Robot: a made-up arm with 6 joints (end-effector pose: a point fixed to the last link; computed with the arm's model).
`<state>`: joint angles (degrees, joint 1 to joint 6).
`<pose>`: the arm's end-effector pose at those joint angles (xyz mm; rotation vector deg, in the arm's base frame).
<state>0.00 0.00 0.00 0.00 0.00 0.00</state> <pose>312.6 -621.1 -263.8 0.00 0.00 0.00</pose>
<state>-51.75 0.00 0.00 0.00 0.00 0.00</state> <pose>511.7 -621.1 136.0 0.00 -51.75 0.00</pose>
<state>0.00 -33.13 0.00 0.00 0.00 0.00</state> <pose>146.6 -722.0 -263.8 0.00 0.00 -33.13</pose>
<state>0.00 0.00 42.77 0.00 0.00 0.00</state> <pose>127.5 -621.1 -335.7 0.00 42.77 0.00</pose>
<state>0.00 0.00 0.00 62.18 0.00 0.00</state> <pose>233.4 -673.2 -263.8 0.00 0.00 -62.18</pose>
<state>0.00 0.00 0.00 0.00 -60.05 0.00</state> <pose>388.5 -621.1 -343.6 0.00 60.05 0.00</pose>
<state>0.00 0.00 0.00 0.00 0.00 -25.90</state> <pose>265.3 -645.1 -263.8 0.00 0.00 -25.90</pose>
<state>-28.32 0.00 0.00 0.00 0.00 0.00</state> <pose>467.4 -621.1 -67.0 0.00 -28.32 0.00</pose>
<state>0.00 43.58 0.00 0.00 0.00 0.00</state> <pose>400.6 -384.0 -263.8 0.00 0.00 43.58</pose>
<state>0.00 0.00 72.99 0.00 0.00 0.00</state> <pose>-9.5 -621.1 -298.2 0.00 72.99 0.00</pose>
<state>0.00 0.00 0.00 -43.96 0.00 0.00</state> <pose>316.9 -552.5 -263.8 0.00 0.00 43.96</pose>
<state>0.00 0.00 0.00 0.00 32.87 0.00</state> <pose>250.3 -621.1 -263.8 0.00 -32.87 0.00</pose>
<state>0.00 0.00 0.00 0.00 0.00 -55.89</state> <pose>204.0 -643.8 -263.8 0.00 0.00 -55.89</pose>
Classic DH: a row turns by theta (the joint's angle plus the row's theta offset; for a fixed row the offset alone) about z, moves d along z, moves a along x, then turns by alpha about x. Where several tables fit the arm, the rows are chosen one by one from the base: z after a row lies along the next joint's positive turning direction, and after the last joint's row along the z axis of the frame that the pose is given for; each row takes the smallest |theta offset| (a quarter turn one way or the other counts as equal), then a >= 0, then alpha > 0; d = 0 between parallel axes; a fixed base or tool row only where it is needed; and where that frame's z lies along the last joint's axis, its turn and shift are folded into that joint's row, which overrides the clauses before.
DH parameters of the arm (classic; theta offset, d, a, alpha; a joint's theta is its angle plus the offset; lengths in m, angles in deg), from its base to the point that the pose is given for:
base (fixed): 0 0.1413 0 -90
joint 1: 0 -0.3925 0.0601 90
joint 2: 0 -0.2046 0.0682 -90
joint 3: 0 -0.189 0.1015 -90
joint 4: 0 0.3061 0.0517 -90
joint 5: 0 -0.0514 -0.0446 -90
joint 6: -50.24 0 0.1184 0
tool (fixed): 50.24 0.1056 0 0

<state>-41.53 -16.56 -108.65 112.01 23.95 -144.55</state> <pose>142.2 -554.3 400.0 -110.46 -65.79 7.33</pose>
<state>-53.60 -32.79 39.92 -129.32 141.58 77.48</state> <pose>294.0 -586.9 -322.0 -28.41 152.10 -30.90</pose>
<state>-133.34 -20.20 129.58 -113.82 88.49 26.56</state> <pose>243.6 -549.7 92.6 92.91 -92.05 109.70</pose>
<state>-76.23 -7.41 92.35 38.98 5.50 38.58</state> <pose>366.5 -611.7 -55.4 3.88 11.85 -0.93</pose>
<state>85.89 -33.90 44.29 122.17 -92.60 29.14</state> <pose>-510.8 -563.6 371.8 27.08 -42.78 169.39</pose>
